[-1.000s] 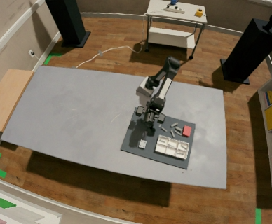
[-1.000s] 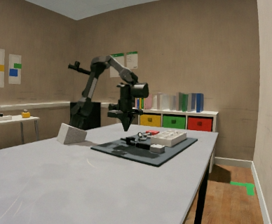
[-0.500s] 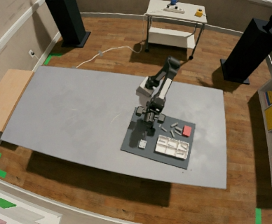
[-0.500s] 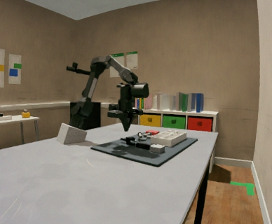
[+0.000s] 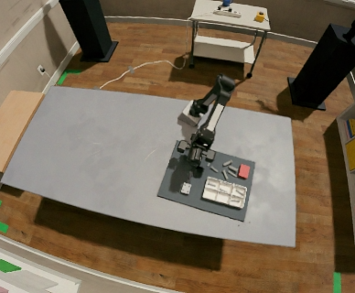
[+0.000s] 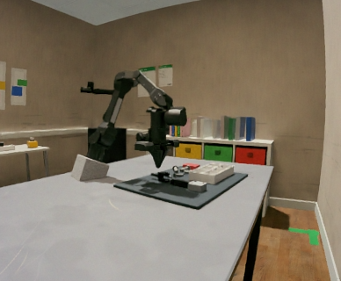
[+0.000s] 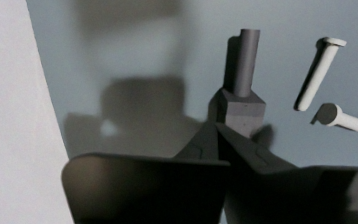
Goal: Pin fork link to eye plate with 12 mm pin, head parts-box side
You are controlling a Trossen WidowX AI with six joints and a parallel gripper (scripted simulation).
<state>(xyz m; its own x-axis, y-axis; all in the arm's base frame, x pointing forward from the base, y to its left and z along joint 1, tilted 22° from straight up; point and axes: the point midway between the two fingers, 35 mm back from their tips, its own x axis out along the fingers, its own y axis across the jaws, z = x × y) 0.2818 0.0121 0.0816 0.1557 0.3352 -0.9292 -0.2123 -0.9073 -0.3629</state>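
The fork link is 70 mm below my hand, 20 mm to the left of it and 10 mm ahead of it. Also, from my hand: eye plate (90 mm ahead, 80 mm below, 10 mm to the right); then mat (90 mm to the left, 90 mm below, 90 mm ahead); then grey block (160 mm ahead, 70 mm below, 20 mm to the right).
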